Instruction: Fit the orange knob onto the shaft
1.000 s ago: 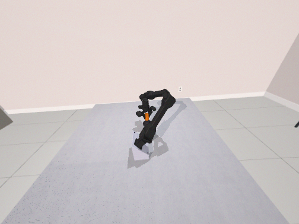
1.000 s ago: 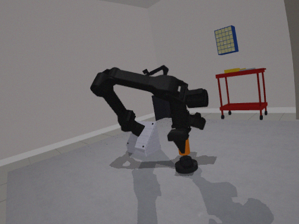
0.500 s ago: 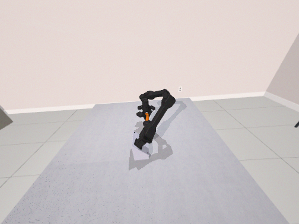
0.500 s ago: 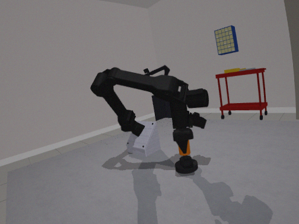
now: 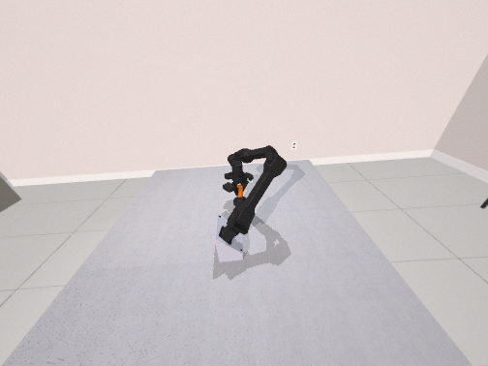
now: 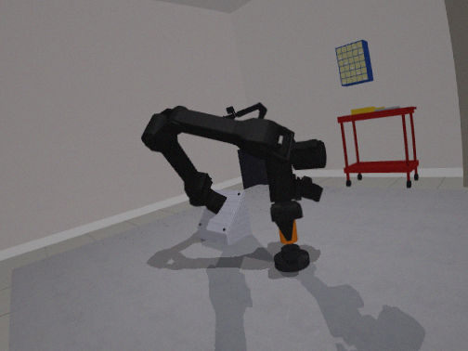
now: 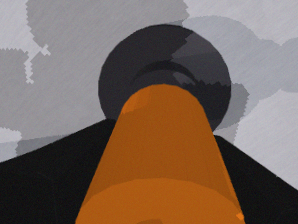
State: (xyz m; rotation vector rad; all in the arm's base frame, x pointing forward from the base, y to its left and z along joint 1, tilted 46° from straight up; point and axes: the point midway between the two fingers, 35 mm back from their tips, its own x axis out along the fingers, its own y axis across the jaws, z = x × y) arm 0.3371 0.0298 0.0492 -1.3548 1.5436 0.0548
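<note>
Right now my gripper tip is 20 mm below the orange knob. Round my gripper tip: dark round pedestal: 40 mm below.
</note>
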